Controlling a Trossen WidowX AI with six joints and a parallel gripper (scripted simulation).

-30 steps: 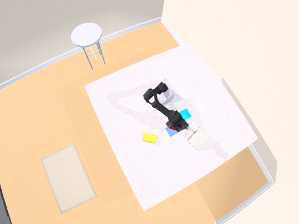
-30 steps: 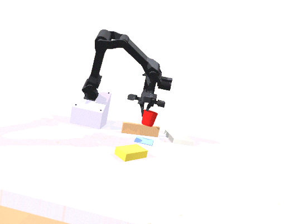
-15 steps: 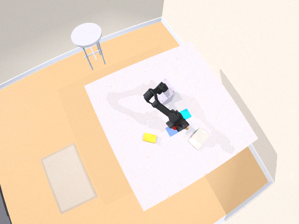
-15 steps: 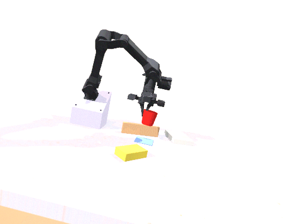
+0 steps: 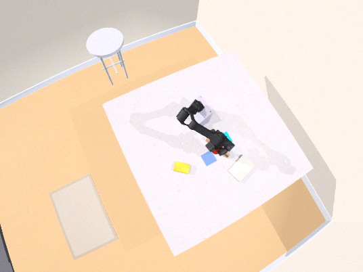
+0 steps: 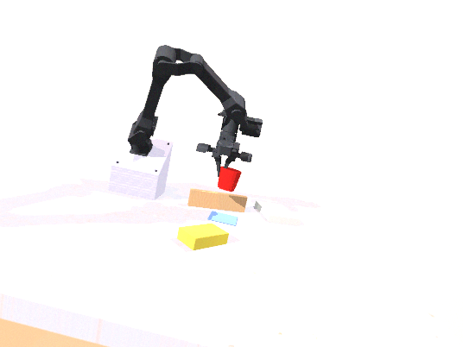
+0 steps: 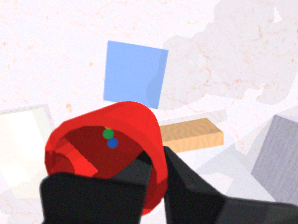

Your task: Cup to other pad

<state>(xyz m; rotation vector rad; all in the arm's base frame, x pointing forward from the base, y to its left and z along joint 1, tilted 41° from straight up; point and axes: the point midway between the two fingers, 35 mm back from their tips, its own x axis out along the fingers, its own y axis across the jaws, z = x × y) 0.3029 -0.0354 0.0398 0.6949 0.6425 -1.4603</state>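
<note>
The cyan pad is 14 cm to the left of my gripper tip, 13 cm below it and 2 cm behind it. Also, from my gripper tip: light blue pad 13 cm below, 5 cm to the right, 4 cm ahead; then red cup 3 cm ahead; then tan wooden block 10 cm below, 5 cm to the left, 1 cm ahead.
</note>
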